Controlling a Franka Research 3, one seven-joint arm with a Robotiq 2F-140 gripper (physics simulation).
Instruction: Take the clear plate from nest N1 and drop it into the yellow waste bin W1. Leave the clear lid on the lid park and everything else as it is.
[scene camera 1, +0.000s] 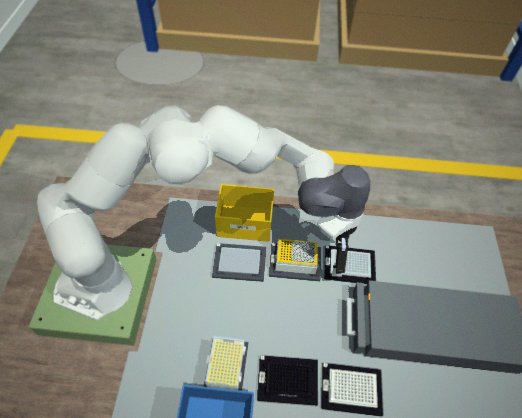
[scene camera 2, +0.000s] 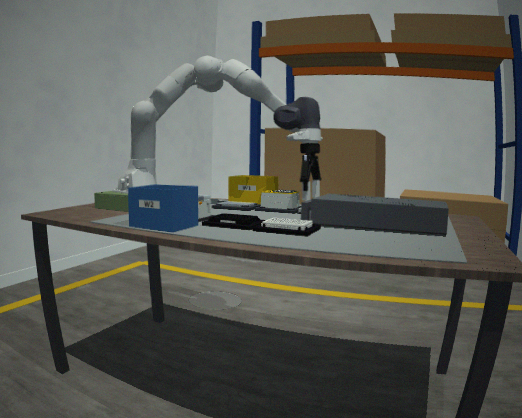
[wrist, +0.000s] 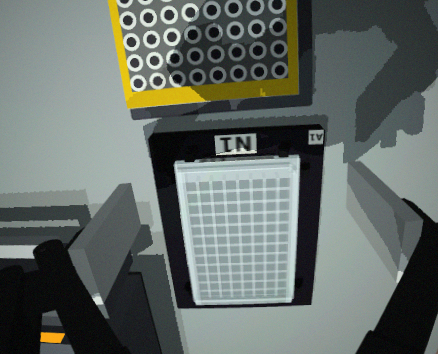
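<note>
The clear plate (scene camera 1: 359, 262) (wrist: 237, 240) sits in the black nest N1 (scene camera 1: 372, 267) (wrist: 166, 200). My gripper (scene camera 2: 311, 193) (wrist: 240, 195) is open and empty. It points down over the nest, and in the wrist view one finger is on each side of the plate, well apart from it. In scene camera 1 a dark finger covers the plate's left part. The yellow waste bin W1 (scene camera 1: 225, 230) (scene camera 2: 237, 196) stands at the back, left of the nest. The clear lid (scene camera 1: 239, 260) lies on the dark-framed lid park in front of the bin.
A yellow-topped tip rack (scene camera 1: 297, 256) (scene camera 2: 280, 201) (wrist: 215, 95) stands close beside nest N1. A long grey device (scene camera 1: 440, 320) (scene camera 2: 380, 212) is on the nest's front side. A blue bin (scene camera 1: 216, 392) (scene camera 2: 162, 215), a yellow-topped rack (scene camera 1: 226, 362) and two black nests are toward the front.
</note>
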